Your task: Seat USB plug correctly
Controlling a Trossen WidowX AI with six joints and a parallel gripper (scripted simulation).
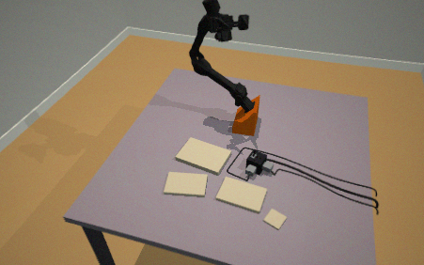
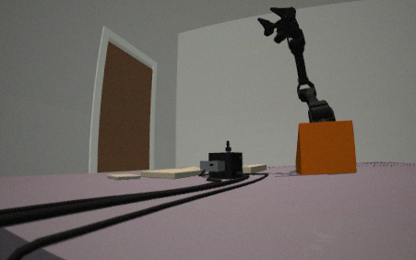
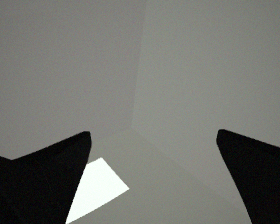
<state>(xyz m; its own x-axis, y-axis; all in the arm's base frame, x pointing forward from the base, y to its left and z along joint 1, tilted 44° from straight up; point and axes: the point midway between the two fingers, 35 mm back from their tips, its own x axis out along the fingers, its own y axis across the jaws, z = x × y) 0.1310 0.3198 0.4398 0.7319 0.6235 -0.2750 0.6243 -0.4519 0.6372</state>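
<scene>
My gripper tip is now 57 cm above the USB plug, 15 cm short of it and 13 cm to the right of it. Also, from my gripper tip: cream tile: 66 cm below, 44 cm ahead, 28 cm to the left.
</scene>
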